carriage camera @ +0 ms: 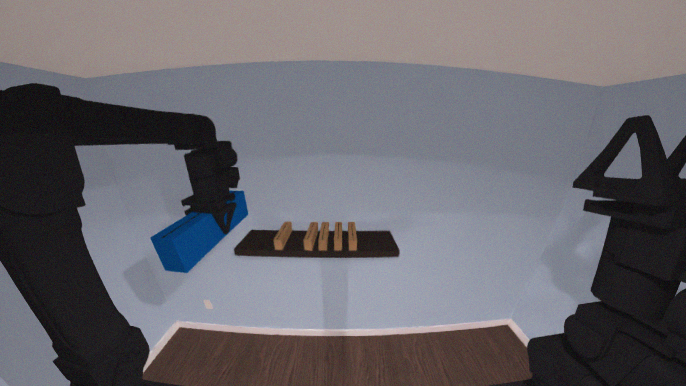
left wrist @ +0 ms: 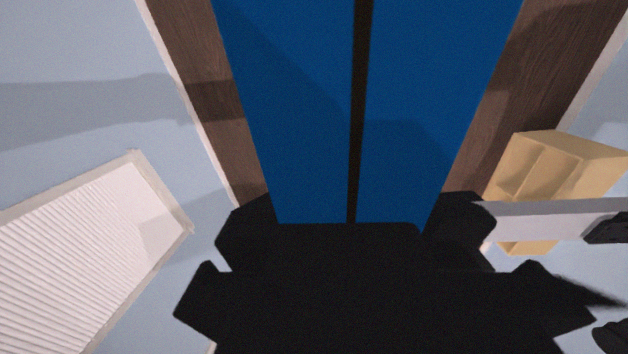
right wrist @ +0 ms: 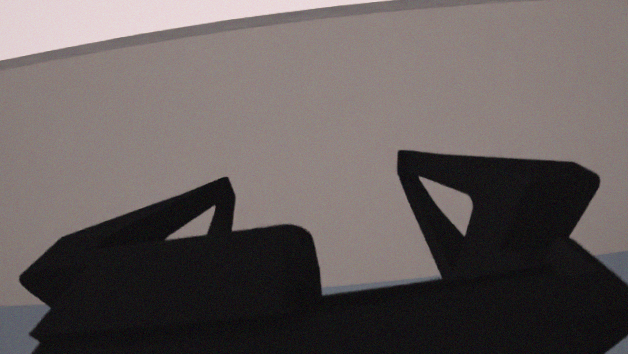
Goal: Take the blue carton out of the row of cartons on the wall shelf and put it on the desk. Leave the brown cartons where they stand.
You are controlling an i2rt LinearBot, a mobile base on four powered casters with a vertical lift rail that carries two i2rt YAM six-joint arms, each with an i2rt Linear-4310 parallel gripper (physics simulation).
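Frame: origin at the left arm's base, x ahead, y left, z up, level; metres.
Where they show: left gripper, fingertip midpoint: (carriage camera: pixel 217 232); right gripper, fingertip midpoint: (carriage camera: pixel 674 119) (right wrist: pixel 313 174).
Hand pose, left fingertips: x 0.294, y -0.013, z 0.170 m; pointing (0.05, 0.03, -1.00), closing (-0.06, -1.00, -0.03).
Note:
Each offset is from my left fingertips to the centre of the thing. Level surfaces: height alone.
The blue carton @(0.013 m back, 0.000 m left, 0.033 m up) (carriage camera: pixel 192 237) (left wrist: pixel 300 110) hangs in the air, left of the shelf in the carriage view. It is a long block with a dark stripe along its top. My left gripper (carriage camera: pixel 217 220) (left wrist: pixel 337 176) is shut on it from above, near its middle; its far finger is hidden in the carriage view. Several brown cartons @(0.706 m ahead, 0.081 m left, 0.437 m down) (carriage camera: pixel 282 236) @(0.708 m ahead, 0.207 m right, 0.437 m down) (carriage camera: pixel 323 236) @(0.708 m ahead, 0.404 m right, 0.437 m down) (carriage camera: pixel 352 236) stand upright on the dark wall shelf @(0.477 m down) (carriage camera: pixel 377 245), with a wider gap after the leftmost one. My right gripper (carriage camera: pixel 667 127) (right wrist: pixel 313 174) is raised at the right, open and empty. I cannot make out the desk.
The pale blue wall (carriage camera: pixel 425 285) stands behind the shelf, above a brown wood floor @(1.755 m down) (carriage camera: pixel 340 357). The left wrist view shows a white ribbed panel (left wrist: pixel 85 250) at left, and a tan open shelf unit (left wrist: pixel 595 142) and a grey-white bar (left wrist: pixel 540 225) at right.

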